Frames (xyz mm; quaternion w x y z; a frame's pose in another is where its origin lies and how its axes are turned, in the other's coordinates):
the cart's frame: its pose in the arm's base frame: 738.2 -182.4 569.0 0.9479 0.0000 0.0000 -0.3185
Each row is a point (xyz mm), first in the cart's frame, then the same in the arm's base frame.
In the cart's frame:
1: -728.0 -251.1 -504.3
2: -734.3 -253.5 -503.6
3: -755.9 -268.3 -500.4
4: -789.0 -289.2 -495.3
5: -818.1 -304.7 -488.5
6: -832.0 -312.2 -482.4
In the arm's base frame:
1: 6.3 57.0 64.7
2: -0.2 58.9 65.4
3: -26.3 60.2 68.6
4: -65.3 63.5 73.7
5: -97.9 68.7 80.5
6: -113.5 71.1 86.6

